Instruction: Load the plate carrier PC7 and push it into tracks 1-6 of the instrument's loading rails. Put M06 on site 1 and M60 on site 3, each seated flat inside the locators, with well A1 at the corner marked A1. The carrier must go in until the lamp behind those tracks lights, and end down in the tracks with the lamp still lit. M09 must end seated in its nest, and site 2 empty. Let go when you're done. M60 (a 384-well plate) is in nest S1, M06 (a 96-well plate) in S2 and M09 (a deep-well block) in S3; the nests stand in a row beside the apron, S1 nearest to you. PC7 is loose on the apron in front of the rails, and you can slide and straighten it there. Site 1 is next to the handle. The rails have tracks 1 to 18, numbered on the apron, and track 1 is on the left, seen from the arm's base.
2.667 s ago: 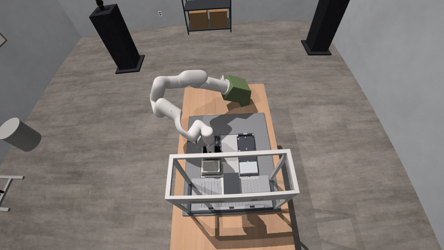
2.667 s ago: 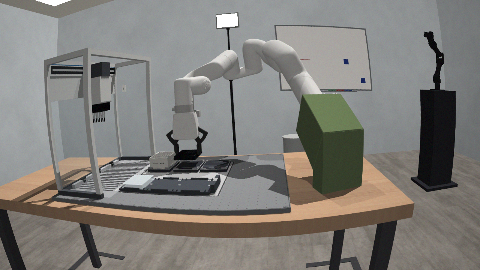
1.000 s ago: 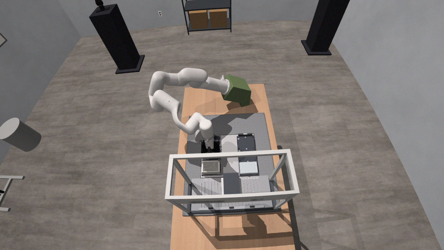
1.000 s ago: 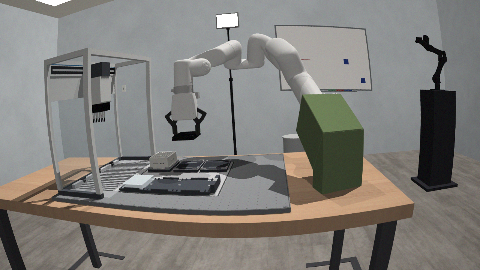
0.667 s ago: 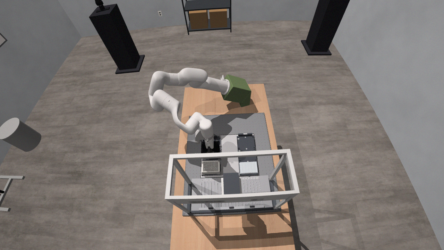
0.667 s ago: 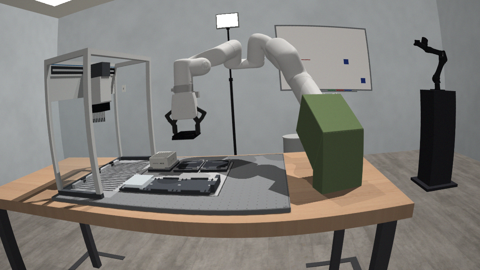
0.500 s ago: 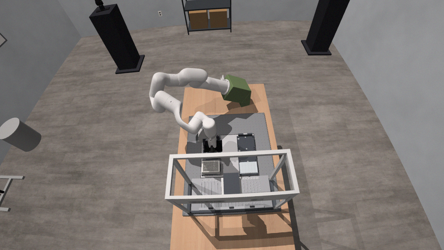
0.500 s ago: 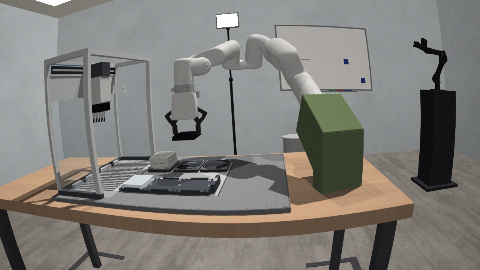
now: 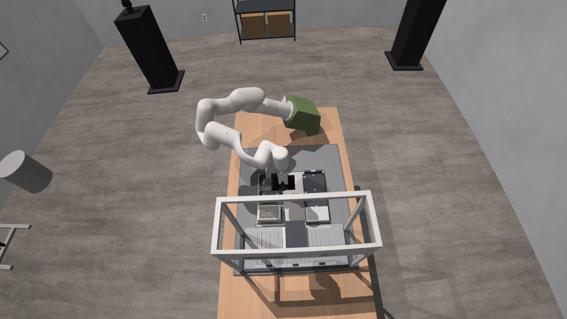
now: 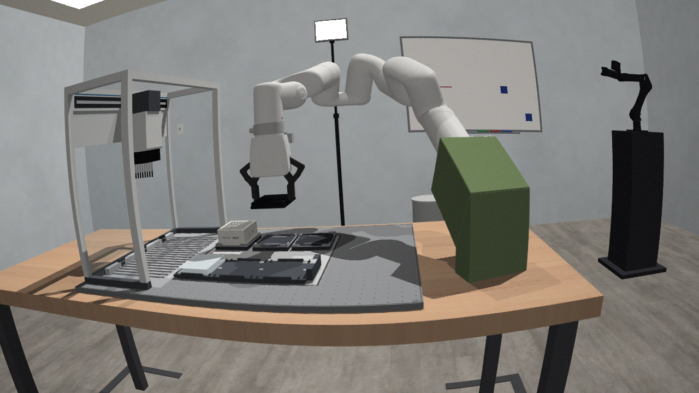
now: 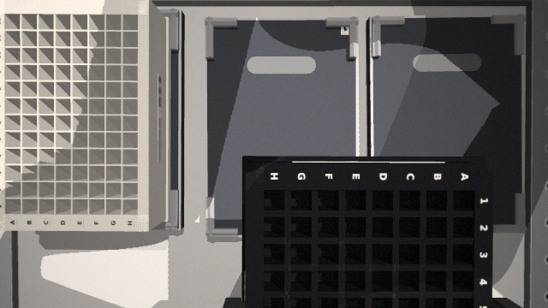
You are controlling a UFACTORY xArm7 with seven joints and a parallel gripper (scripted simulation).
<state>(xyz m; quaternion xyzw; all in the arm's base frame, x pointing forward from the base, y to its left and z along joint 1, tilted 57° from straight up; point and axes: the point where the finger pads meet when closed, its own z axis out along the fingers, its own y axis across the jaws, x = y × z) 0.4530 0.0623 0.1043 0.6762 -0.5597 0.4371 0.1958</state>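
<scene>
Now: the dark plate carrier PC7 4 cm ahead of my hand, 18 cm to the left of it and 13 cm below it. Round my hand: nest S2: 3 cm ahead, 8 cm to the right, 14 cm below; black 96-well plate M06: 1 cm below; nest S1: 8 cm behind, 8 cm to the right, 14 cm below.
</scene>
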